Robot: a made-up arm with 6 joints. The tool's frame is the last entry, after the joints. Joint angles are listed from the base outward. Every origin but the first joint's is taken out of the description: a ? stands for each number. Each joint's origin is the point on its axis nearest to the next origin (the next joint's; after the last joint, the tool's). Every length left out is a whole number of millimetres.
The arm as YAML. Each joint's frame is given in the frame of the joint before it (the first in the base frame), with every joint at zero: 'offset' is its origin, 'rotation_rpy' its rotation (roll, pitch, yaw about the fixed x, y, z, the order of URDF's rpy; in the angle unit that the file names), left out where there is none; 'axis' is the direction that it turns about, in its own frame. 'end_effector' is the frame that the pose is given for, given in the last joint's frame.
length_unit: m
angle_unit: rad
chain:
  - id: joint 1
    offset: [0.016, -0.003, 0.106]
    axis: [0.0, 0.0, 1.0]
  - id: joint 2
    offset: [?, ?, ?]
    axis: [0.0, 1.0, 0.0]
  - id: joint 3
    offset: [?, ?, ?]
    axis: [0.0, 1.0, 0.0]
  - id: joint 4
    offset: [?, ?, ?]
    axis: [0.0, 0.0, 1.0]
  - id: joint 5
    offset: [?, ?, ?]
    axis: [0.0, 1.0, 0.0]
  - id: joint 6
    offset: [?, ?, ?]
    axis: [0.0, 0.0, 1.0]
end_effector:
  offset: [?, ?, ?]
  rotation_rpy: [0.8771, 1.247, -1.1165]
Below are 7 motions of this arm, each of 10 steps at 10 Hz.
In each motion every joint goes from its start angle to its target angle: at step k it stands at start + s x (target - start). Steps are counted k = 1, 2, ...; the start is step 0. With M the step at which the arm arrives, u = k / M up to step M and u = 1 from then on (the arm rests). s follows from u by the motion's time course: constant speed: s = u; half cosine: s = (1 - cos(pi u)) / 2; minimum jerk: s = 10 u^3 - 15 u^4 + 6 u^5.
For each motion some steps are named. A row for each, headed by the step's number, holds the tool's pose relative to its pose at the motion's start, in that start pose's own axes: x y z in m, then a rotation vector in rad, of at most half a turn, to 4 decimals.
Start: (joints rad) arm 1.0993 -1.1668 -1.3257 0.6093 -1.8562 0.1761
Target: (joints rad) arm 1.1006 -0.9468 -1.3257 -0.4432 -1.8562 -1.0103
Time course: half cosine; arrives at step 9
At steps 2, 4, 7, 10:
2: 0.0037 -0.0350 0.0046 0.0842 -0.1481 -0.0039
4: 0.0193 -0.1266 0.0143 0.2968 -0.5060 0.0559
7: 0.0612 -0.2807 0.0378 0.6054 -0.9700 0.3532
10: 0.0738 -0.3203 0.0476 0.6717 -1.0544 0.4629

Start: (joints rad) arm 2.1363 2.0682 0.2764 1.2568 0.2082 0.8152
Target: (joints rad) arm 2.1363 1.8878 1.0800 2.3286 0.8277 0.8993
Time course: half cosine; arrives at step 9
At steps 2, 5, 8, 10:
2: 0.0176 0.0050 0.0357 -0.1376 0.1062 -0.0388
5: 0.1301 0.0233 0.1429 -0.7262 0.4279 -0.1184
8: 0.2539 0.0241 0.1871 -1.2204 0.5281 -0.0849
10: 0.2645 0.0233 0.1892 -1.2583 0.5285 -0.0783

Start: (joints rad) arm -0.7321 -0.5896 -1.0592 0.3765 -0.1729 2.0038
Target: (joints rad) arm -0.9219 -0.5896 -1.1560 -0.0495 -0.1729 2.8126
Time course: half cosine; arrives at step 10
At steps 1, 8, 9, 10:
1: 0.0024 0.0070 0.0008 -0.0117 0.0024 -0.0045
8: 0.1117 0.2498 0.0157 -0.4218 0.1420 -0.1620
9: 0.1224 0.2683 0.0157 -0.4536 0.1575 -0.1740
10: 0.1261 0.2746 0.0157 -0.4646 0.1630 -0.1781

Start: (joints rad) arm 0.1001 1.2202 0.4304 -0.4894 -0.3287 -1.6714
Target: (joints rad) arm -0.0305 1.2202 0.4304 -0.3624 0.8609 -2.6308
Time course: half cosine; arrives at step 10
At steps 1, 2, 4, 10:
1: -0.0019 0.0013 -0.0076 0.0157 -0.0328 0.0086
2: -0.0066 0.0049 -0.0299 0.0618 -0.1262 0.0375
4: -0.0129 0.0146 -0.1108 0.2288 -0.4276 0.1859
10: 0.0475 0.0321 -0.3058 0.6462 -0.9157 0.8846

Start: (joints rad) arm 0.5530 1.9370 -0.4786 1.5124 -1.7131 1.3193
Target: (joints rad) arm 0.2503 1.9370 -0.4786 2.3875 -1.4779 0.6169
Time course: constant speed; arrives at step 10
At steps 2, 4, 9, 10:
2: -0.0927 0.0085 0.0426 0.2023 0.0583 0.0944
4: -0.1845 0.0142 0.0787 0.3873 0.1408 0.1794
9: -0.4091 0.0217 0.1422 0.7532 0.4419 0.3343
10: -0.4533 0.0225 0.1507 0.8068 0.5156 0.3530

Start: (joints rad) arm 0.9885 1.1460 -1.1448 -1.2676 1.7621 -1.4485
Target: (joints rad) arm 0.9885 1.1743 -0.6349 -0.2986 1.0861 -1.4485
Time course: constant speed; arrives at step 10
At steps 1, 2, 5, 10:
1: -0.0133 -0.0430 0.0144 0.0936 0.0528 0.0527
2: -0.0267 -0.0863 0.0256 0.1802 0.1038 0.1128
5: -0.0661 -0.2142 0.0413 0.3904 0.2420 0.3331
10: -0.1320 -0.4011 0.0205 0.5395 0.4031 0.7953

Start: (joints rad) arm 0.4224 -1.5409 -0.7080 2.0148 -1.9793 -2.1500
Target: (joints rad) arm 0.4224 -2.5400 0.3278 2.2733 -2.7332 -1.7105
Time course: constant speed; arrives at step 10
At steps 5, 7, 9, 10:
5: 0.2625 -0.3650 0.2486 -0.1568 0.2014 -0.3319
7: 0.3754 -0.4657 0.4028 -0.1956 0.3055 -0.4523
9: 0.4860 -0.5339 0.5798 -0.2192 0.4216 -0.5631
10: 0.5389 -0.5548 0.6746 -0.2251 0.4838 -0.6143

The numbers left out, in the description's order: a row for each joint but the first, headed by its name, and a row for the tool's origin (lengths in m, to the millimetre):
joint 2: 0.012 0.053 0.0
joint 3: -0.023 0.0 1.08
joint 4: 0.029 0.0 0.672
joint 5: -0.006 0.025 0.0
joint 6: -0.016 0.0 0.106
tool: -0.027 -0.023 0.0

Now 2 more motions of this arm.
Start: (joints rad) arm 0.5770 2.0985 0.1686 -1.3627 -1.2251 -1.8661
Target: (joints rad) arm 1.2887 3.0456 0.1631 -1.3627 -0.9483 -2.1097
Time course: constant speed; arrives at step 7
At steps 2, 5, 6, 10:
2: -0.0779 -0.3289 0.4470 -0.0576 0.1957 0.2018
5: 0.2101 -0.7603 1.0450 -0.0382 0.4990 0.5608
6: 0.3994 -0.8744 1.1815 -0.0034 0.6004 0.6903
10: 0.6225 -0.9674 1.2730 0.0449 0.7010 0.8229

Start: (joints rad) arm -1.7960 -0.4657 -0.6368 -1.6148 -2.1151 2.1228
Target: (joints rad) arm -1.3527 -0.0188 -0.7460 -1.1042 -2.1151 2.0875
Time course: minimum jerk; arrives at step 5
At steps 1, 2, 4, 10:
1: 0.0168 0.0303 -0.0234 0.0196 0.0129 0.0456
2: 0.0694 0.1686 -0.1275 0.1182 0.0739 0.2483
4: 0.0488 0.4955 -0.3442 0.4195 0.2393 0.7188
10: 0.0372 0.5237 -0.3602 0.4516 0.2559 0.7609

